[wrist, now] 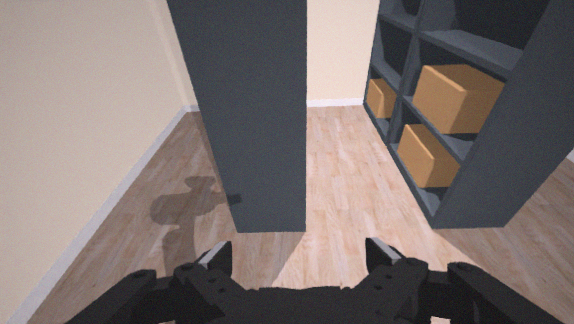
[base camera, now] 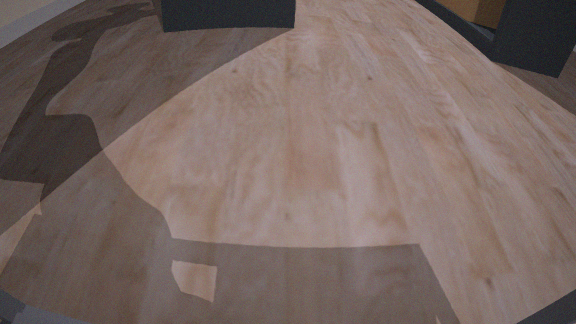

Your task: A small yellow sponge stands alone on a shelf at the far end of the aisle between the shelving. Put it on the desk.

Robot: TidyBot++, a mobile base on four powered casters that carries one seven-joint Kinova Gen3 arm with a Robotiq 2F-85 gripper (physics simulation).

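Frame: origin at the arm's base, x ahead, y left, z up, level; millimetres.
Seen in the pictures: gripper, fingertip midpoint: [wrist: 298, 254].
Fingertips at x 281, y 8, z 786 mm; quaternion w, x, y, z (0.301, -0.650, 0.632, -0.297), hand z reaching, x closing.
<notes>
Offsets run from my fingertips to a thing's top centre. Level surfaces: height alone.
My gripper [wrist: 298, 254] is open and empty in the wrist view, tilted down over the floor in front of the shelving. The aisle floor @[dz -1183 mm] [wrist: 342, 165] [base camera: 320, 150] runs between a dark shelving end panel [wrist: 250, 115] [base camera: 229, 14] on the left and a dark shelf unit [wrist: 480, 200] [base camera: 532, 42] on the right. The yellow sponge and the desk do not show in either view.
Cardboard boxes @[dx +1371, dy -1009, dz -379 mm] [wrist: 450, 100] @[dx +1371, dy -1009, dz -836 mm] [wrist: 425, 157] [wrist: 382, 97] stand in the right shelf unit's compartments. A beige wall [wrist: 85, 100] with a white baseboard [wrist: 107, 210] runs along the left. Another wall [wrist: 340, 50] closes the aisle's far end. The robot's shadow [wrist: 185, 210] falls on the floor at left.
</notes>
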